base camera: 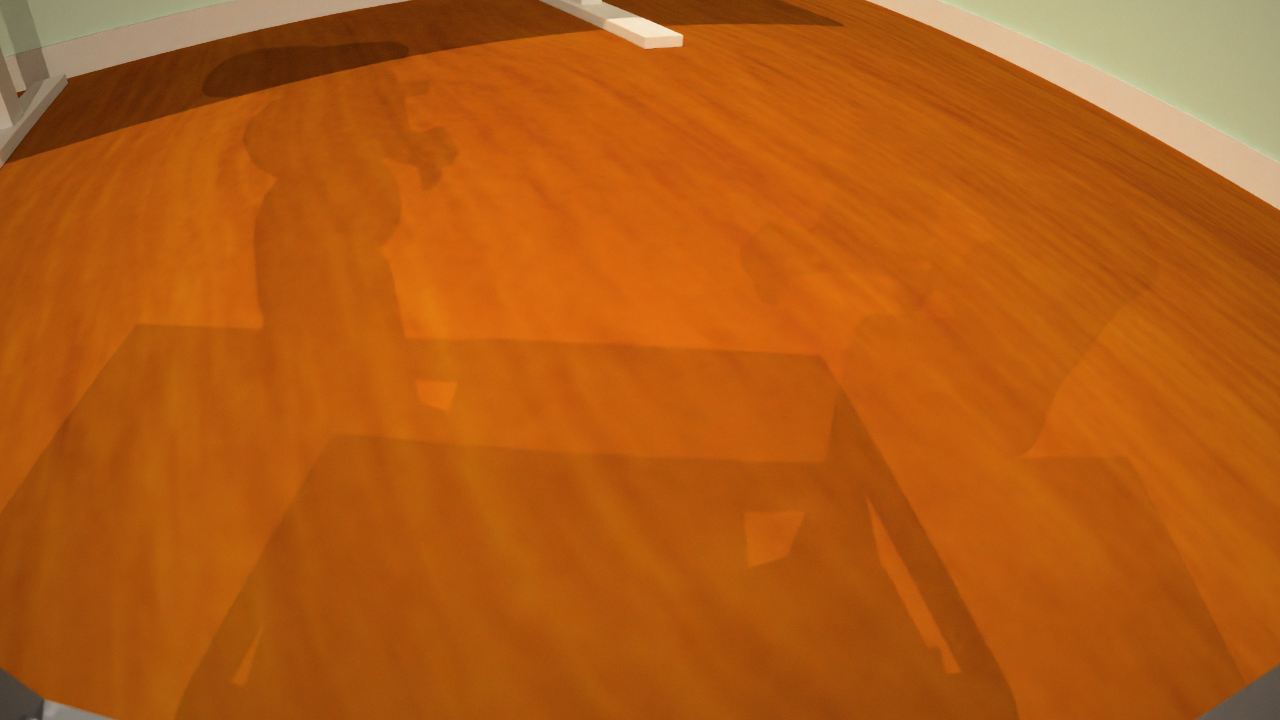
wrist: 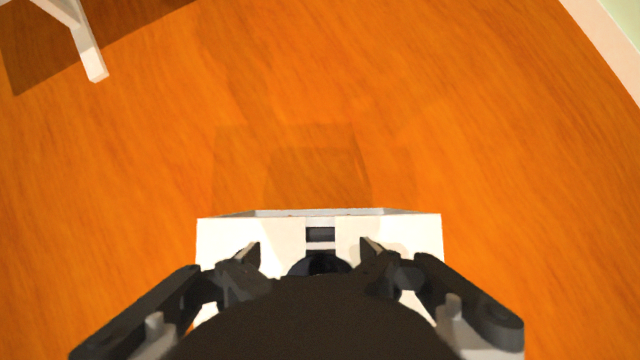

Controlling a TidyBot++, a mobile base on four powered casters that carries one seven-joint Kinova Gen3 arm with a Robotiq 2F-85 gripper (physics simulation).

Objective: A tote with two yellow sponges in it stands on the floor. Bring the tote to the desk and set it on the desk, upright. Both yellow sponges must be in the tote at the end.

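In the wrist view my gripper is open with nothing between the fingers. It hangs over a white box-shaped body with a slot in its near wall, which looks like my own base. Past it there is only the orange wooden floor. The gripper does not show in the base camera view.
A white furniture leg or foot stands on the floor ahead, with dark shadow around it. A grey-white frame is at the far left edge. The pale skirting and green wall curve round the right.
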